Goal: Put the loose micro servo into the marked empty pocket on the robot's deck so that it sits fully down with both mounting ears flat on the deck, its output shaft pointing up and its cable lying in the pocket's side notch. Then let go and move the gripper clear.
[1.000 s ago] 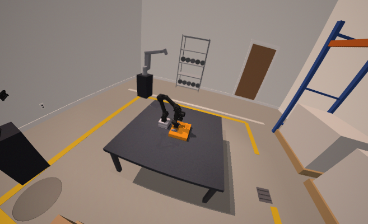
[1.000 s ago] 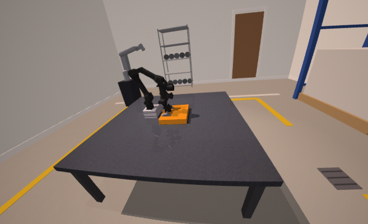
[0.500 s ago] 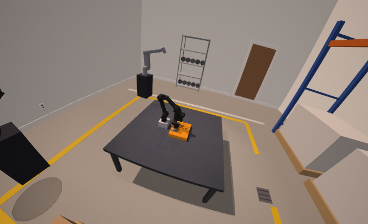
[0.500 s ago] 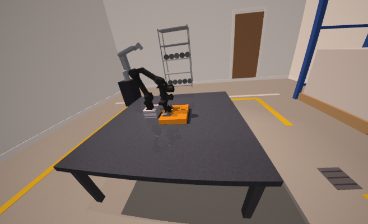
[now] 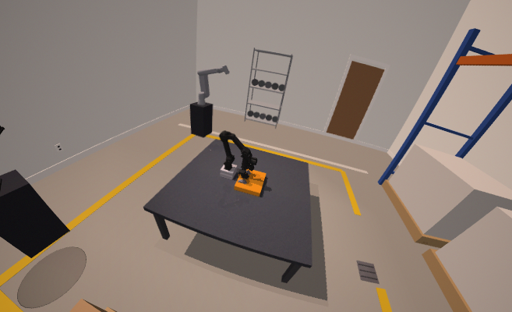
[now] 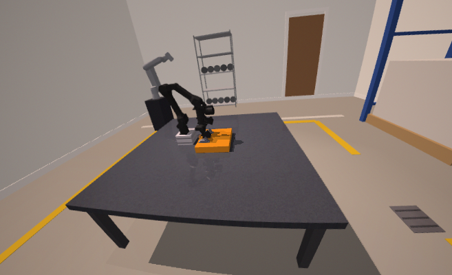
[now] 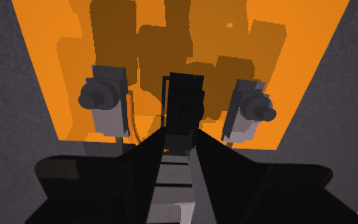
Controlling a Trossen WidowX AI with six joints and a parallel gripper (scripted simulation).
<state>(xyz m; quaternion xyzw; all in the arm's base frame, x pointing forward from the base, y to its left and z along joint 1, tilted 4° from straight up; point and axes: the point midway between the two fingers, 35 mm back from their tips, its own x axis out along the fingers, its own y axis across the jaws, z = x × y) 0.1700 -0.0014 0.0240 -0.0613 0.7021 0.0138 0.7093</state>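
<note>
Now: gripper tip 12 cm short of the orange robot deck, 1 cm to the right of it and 5 cm above it.
</note>
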